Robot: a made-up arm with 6 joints. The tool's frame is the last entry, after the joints.
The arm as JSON. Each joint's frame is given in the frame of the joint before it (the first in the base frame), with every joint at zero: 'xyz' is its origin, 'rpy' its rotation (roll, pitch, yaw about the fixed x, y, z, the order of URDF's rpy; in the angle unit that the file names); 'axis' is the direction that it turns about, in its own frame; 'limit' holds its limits. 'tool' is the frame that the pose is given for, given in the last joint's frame.
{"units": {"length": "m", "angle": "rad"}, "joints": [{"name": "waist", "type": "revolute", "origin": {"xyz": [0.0, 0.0, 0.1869], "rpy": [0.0, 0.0, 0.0]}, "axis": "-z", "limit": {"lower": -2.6, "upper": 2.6}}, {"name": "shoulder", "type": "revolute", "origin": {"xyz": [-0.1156, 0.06, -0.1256], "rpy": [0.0, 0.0, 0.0]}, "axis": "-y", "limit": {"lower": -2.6, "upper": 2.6}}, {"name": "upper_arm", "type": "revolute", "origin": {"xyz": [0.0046, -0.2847, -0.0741], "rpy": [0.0, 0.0, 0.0]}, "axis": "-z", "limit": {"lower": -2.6, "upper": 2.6}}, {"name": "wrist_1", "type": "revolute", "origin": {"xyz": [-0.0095, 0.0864, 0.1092], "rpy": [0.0, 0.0, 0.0]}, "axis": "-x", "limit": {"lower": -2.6, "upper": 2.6}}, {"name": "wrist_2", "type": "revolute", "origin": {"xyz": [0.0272, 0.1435, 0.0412], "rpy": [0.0, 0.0, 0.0]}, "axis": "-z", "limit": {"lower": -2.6, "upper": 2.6}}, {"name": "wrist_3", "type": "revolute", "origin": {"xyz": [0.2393, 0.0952, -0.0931], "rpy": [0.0, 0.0, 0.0]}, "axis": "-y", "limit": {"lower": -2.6, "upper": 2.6}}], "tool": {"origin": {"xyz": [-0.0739, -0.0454, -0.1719], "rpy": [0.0, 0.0, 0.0]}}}
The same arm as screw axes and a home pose.
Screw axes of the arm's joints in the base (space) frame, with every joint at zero. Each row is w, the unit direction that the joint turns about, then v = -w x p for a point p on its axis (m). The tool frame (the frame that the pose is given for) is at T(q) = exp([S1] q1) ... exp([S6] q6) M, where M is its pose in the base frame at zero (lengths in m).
S1 = (0, 0, -1, 0.0000, 0.0000, 0.0000)
S2 = (0, -1, 0, 0.0613, 0.0000, 0.1156)
S3 = (0, 0, -1, 0.2247, -0.1110, 0.0000)
S4 = (-1, 0, 0, 0.0000, -0.0964, -0.1383)
S5 = (0, 0, -1, -0.0052, -0.0933, 0.0000)
S6 = (0, -1, 0, 0.0445, 0.0000, -0.1460)
M =
1 0 0 0.0721
0 1 0 0.0550
0 0 1 -0.1274
0 0 0 1
Joint limits (rad, base to tool): -2.6000..2.6000 -2.6000..2.6000 -2.6000..2.6000 -2.6000..2.6000 -2.6000..2.6000 -2.6000..2.6000

